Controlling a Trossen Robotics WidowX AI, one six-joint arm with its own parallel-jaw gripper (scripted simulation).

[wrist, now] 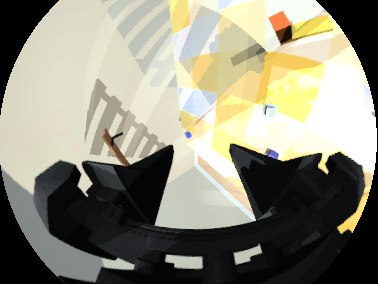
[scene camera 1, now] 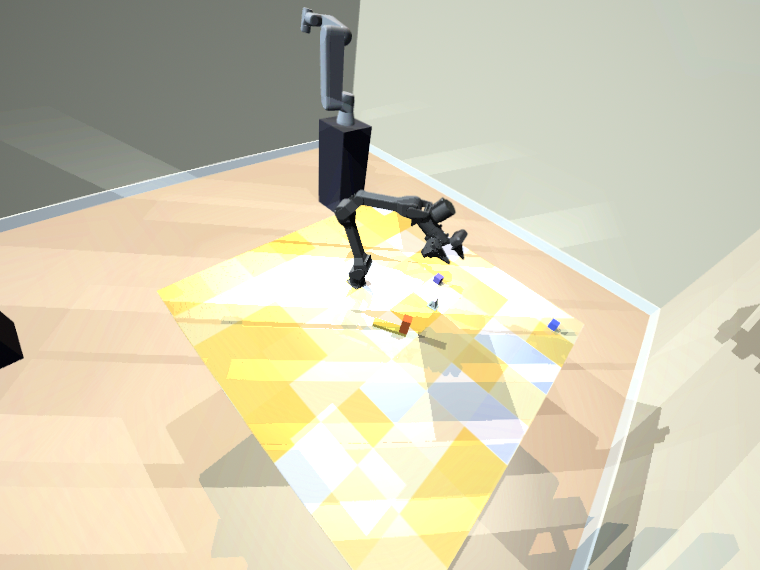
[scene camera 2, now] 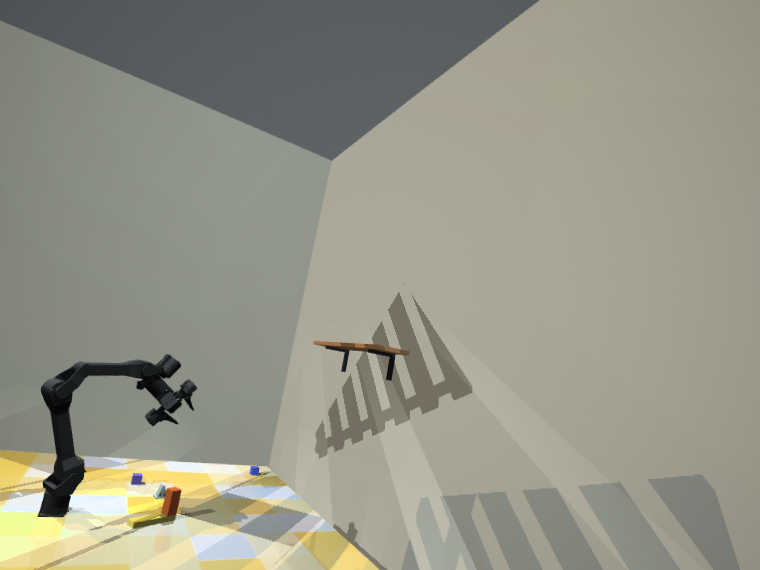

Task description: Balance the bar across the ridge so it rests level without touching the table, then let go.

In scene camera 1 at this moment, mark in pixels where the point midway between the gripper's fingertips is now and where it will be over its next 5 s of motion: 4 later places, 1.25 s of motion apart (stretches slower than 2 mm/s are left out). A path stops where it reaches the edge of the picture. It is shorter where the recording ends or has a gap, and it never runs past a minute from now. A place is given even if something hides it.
My gripper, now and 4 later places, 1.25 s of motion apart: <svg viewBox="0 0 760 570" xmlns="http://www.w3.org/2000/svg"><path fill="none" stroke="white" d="M456 261L413 301L390 322L390 325L397 312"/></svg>
